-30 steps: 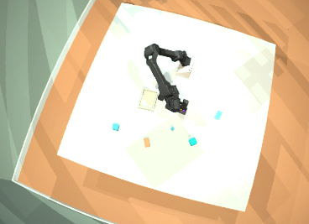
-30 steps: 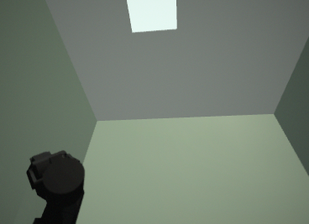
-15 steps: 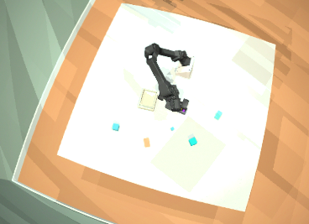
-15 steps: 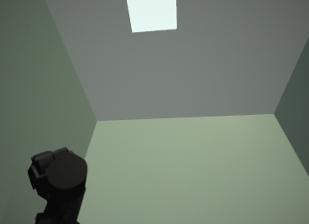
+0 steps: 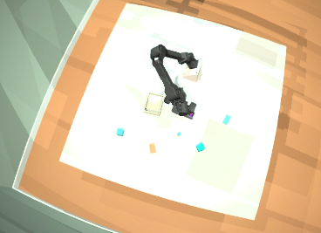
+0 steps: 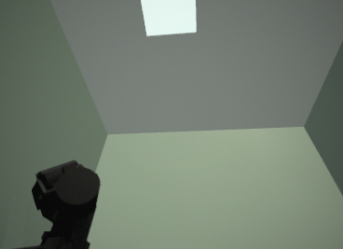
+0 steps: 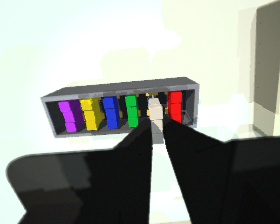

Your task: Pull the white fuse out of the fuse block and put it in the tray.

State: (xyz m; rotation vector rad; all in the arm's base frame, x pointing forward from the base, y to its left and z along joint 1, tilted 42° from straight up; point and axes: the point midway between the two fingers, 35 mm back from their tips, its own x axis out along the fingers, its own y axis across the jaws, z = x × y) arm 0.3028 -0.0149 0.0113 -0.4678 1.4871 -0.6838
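My gripper tip is now 160 mm to the left of the cream tray and 60 mm above it. Round my gripper tip: white fuse (10 mm below); then orange block (270 mm ahead, 90 mm to the right, 60 mm below); then teal block (230 mm ahead, 310 mm to the right, 40 mm below).
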